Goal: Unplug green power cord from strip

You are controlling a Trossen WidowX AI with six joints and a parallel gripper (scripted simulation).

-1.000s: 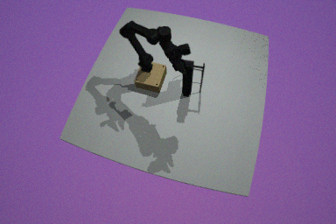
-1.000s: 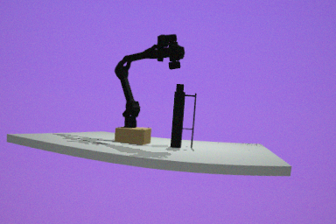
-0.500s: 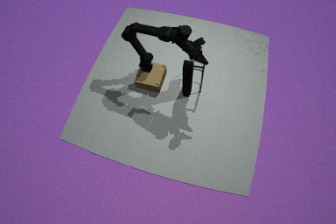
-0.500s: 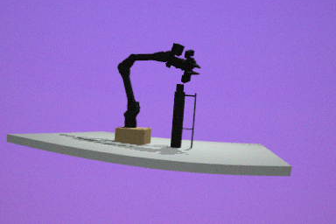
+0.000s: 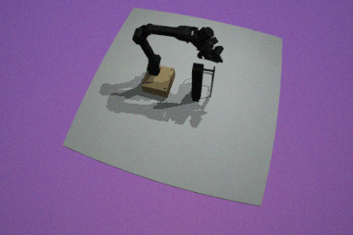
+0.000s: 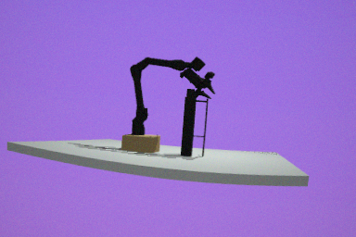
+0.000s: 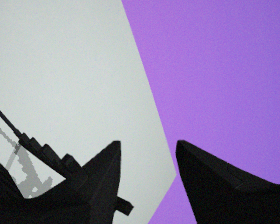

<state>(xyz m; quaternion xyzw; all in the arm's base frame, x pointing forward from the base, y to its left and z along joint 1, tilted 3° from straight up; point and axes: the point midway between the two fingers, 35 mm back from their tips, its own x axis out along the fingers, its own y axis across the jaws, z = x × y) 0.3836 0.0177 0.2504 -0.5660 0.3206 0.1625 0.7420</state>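
Now: gripper tip 110 mm past the green plug, 10 mm to the right of it and 170 mm above it. Round my gripper tip: dark grey block 130 mm behind, 90 mm to the left, 330 mm below; tall black column 110 mm behind, 90 mm to the right, 150 mm below.
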